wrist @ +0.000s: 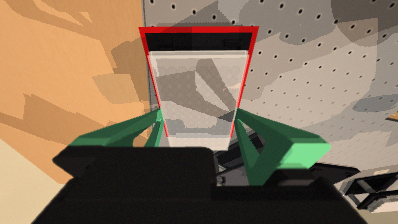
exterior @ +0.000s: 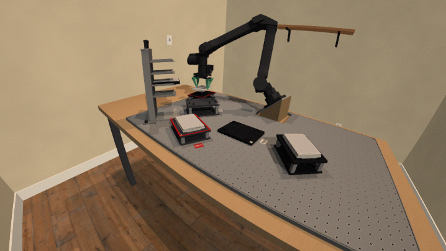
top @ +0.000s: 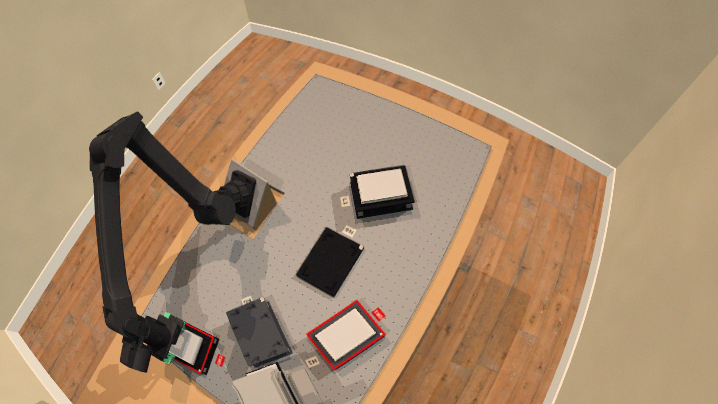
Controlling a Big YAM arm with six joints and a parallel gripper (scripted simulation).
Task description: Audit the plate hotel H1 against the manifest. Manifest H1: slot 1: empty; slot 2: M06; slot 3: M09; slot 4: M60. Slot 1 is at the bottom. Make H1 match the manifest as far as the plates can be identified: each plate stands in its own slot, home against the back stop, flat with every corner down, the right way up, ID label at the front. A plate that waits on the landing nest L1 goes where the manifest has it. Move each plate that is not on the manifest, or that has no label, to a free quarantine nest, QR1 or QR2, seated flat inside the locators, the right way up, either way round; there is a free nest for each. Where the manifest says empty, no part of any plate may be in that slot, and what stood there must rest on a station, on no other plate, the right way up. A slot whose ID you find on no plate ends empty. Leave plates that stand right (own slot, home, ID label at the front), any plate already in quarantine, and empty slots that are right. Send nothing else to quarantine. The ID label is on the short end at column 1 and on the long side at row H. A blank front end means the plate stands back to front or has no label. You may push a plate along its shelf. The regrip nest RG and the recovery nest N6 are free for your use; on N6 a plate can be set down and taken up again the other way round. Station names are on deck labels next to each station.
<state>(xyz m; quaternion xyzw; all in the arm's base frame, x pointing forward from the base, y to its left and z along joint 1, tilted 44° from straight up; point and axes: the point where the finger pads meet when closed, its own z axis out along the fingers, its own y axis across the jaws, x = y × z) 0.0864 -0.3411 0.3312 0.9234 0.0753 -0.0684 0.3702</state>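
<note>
Right now my hand is 50 mm above the red-edged quarantine nest. Round my hand: H1 deck label (330 mm ahead, 170 mm to the left, 80 mm below); then dark plate (310 mm ahead, 90 mm above, 60 mm to the left); then grey regrip nest (170 mm ahead, 160 mm to the left, 30 mm below).
</note>
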